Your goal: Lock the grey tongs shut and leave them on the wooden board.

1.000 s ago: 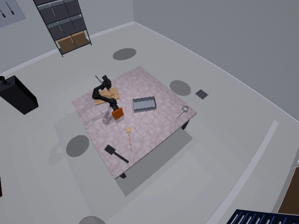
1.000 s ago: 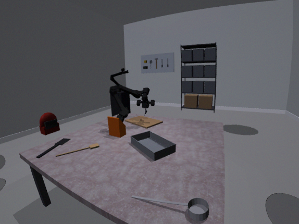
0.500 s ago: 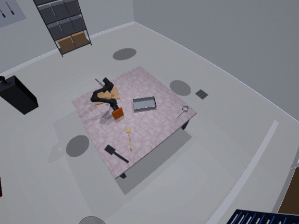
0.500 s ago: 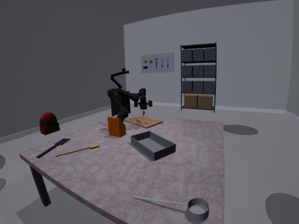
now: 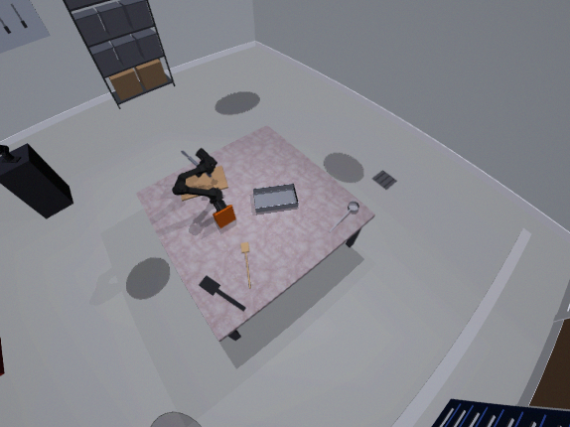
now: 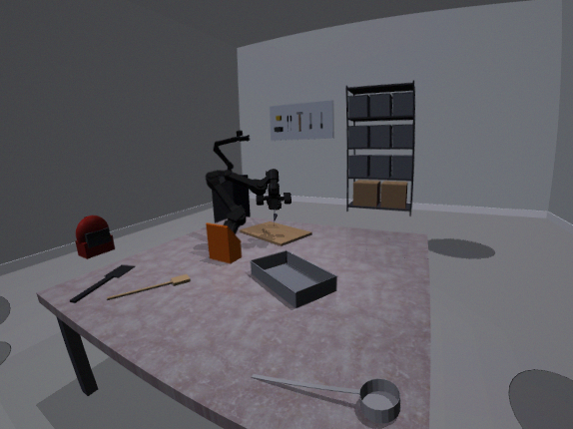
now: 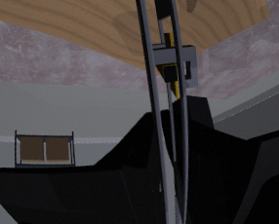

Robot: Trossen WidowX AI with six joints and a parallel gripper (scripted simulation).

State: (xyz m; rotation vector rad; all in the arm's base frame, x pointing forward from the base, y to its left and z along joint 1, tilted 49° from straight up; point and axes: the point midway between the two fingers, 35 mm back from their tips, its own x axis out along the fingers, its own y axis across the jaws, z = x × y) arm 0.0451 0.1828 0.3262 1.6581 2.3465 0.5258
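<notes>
My gripper tip is now 150 mm above the wooden board. From my gripper tip the other things lie so: grey roasting tin 490 mm to the right, 330 mm ahead, 130 mm below; black spatula 810 mm to the right, 340 mm behind, 160 mm below.
</notes>
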